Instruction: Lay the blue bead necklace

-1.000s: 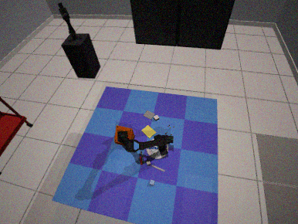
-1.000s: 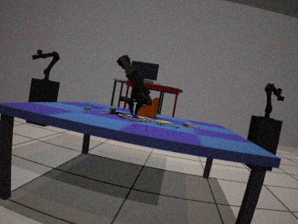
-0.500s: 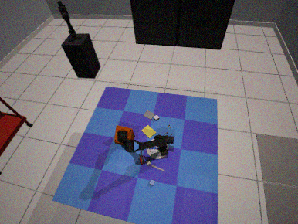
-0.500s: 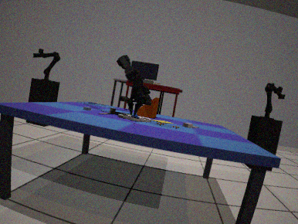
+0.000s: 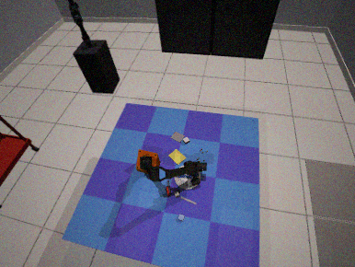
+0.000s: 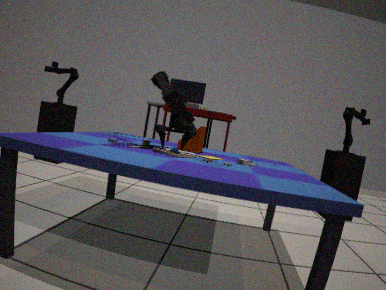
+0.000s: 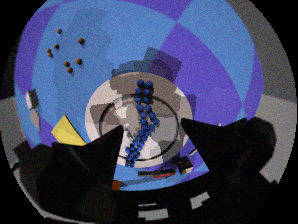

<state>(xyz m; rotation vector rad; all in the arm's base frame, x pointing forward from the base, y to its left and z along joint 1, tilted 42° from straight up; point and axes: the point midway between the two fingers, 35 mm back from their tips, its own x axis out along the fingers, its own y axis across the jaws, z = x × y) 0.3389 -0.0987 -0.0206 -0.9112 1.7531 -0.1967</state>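
Now: gripper tip 30 mm past the round white bead board, 10 mm to the right of it and 10 mm above it. Also, from my gripper tip: red-handled tool: 160 mm behind, 110 mm to the right, 20 mm below; then yellow card: 180 mm to the left, 140 mm behind, 20 mm below; then thin pale stick: 170 mm to the right, 20 mm below.
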